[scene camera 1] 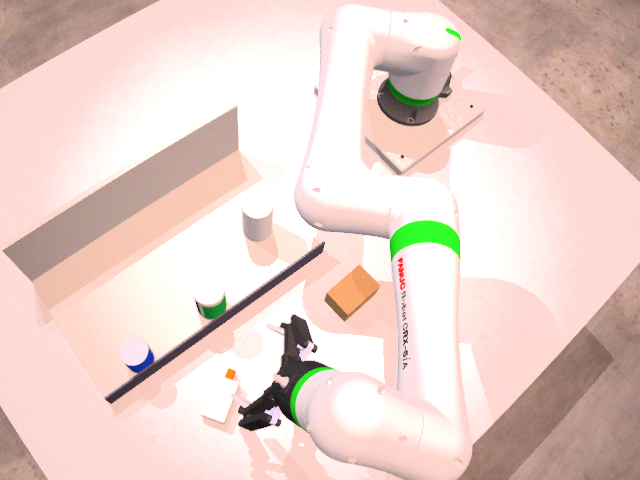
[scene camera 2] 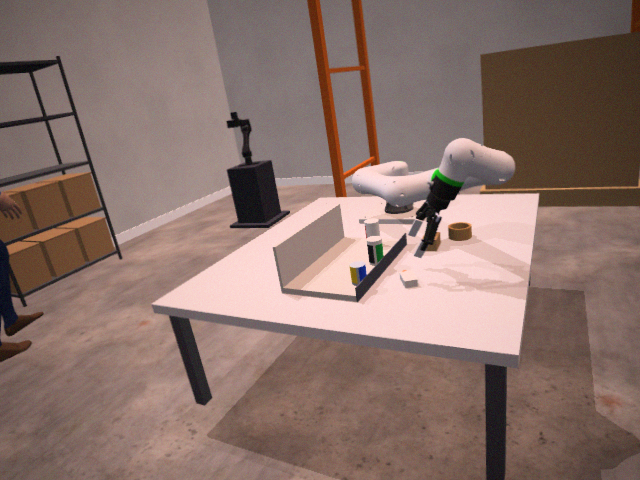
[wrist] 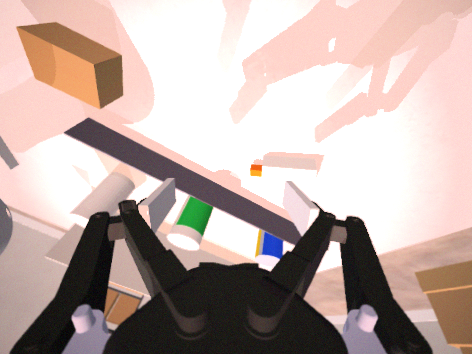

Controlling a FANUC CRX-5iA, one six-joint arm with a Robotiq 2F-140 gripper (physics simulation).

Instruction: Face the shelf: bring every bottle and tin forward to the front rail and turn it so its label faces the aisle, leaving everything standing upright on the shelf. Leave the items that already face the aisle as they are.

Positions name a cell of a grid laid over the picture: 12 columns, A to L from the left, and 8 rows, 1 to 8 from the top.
my gripper: scene camera 1 E7; scene camera 2 H5; wrist F5
